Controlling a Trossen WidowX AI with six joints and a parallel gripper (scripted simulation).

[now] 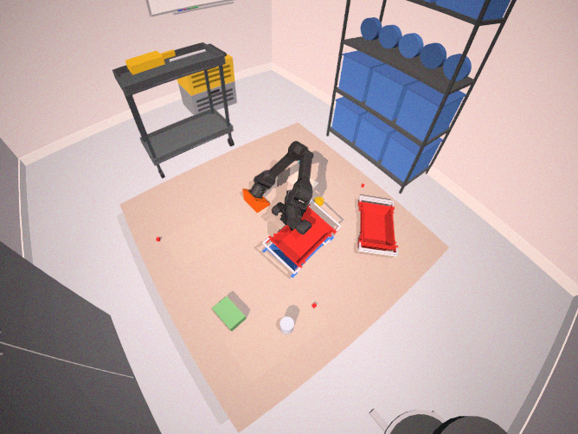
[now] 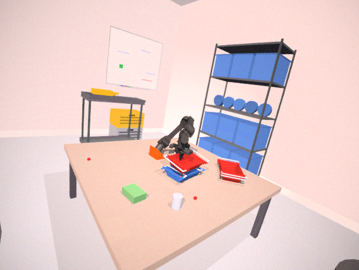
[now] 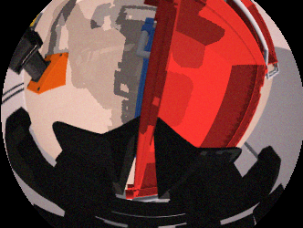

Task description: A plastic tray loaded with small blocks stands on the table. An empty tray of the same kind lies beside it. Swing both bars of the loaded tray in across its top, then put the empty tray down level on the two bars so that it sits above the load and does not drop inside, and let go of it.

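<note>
Right now my gripper tip is 7 cm short of the red tray, 1 cm to the right of it and 2 cm below it. The rest, counted from my gripper tip: cream pad: 25 cm behind, 31 cm to the left, 10 cm below; then yellow puck: 9 cm behind, 28 cm to the left, 9 cm below; then green block: 12 cm ahead, 43 cm to the right, 8 cm below.
</note>
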